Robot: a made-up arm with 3 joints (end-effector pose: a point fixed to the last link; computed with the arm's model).
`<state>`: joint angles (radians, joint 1 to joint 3).
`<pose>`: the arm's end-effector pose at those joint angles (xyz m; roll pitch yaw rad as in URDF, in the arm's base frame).
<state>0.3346 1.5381 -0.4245</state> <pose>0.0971 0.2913 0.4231 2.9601 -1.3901 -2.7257</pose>
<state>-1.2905 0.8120 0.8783</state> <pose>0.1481 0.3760 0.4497 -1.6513 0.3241 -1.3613</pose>
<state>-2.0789 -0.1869 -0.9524</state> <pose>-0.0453 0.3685 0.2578 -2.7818 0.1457 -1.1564</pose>
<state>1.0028 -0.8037 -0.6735</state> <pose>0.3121 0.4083 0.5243 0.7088 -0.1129 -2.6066</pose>
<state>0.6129 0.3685 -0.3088</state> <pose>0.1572 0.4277 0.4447 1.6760 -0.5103 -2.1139</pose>
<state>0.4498 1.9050 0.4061</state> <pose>0.1428 0.1910 0.4140 2.9048 -1.2983 -1.8547</pose>
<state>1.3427 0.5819 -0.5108</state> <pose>0.1888 0.4070 0.4112 0.4481 -0.8066 -1.2390</pose>
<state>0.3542 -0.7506 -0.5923</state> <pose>0.1824 0.4253 0.6018 1.1281 0.4096 -2.4680</pose>
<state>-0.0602 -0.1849 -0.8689</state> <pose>0.0825 0.4275 0.5639 1.5666 0.0885 -1.9830</pose>
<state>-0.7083 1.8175 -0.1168</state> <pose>0.0926 0.2265 0.3974 -2.5081 -0.3406 -2.9828</pose>
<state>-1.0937 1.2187 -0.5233</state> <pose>0.0768 0.3297 0.3698 -3.0586 0.0111 -2.6469</pose>
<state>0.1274 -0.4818 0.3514</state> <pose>0.1856 0.4843 0.5383 1.9416 0.8187 -2.6999</pose>
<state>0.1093 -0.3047 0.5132</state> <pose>0.1930 0.4849 0.5061 2.2530 0.8300 -2.5575</pose>
